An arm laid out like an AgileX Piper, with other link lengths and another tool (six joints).
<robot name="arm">
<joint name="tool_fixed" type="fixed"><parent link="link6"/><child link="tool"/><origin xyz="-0.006 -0.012 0.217" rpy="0.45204 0 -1.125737"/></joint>
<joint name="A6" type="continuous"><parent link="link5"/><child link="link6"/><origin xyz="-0.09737 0 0" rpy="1.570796 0 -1.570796"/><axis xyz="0 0 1"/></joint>
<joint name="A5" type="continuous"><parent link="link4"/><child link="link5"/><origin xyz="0 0 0" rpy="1.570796 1.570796 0"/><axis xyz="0 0 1"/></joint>
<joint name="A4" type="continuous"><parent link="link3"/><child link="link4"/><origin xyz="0.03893 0.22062 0" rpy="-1.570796 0 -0.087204"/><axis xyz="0 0 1"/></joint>
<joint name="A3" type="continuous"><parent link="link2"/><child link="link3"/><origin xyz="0.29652 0.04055 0" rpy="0 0 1.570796"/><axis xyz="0 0 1"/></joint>
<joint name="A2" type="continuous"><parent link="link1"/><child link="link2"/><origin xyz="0 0 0" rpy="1.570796 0 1.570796"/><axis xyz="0 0 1"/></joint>
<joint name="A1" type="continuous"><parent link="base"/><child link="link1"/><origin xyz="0 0 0.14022" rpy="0 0 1.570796"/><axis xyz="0 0 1"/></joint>
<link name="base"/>
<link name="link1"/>
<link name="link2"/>
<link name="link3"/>
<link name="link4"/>
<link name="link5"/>
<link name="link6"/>
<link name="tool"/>
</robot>
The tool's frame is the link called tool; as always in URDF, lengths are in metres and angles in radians. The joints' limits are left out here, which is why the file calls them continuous.
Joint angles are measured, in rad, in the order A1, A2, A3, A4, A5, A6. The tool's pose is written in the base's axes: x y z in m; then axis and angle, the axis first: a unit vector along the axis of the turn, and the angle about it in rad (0 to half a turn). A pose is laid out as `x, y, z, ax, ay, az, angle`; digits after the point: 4 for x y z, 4 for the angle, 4 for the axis.
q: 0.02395, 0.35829, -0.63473, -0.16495, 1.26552, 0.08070
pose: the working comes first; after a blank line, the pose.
Where each joint sits with the arm in this pose, in the base's axes (m; each line is computed from the numbers above, not from the rounded line before):
A1: 0.0000 0.0000 0.1402
A2: 0.0000 0.0000 0.1402
A3: -0.2634 -0.0063 0.2822
A4: -0.0618 -0.0015 0.3798
A5: -0.0618 -0.0015 0.3798
A6: -0.0016 -0.0153 0.3046
the tool: 0.1363 -0.0580 0.1420

0.1363, -0.0580, 0.1420, -0.4374, 0.7874, -0.4345, 2.4351
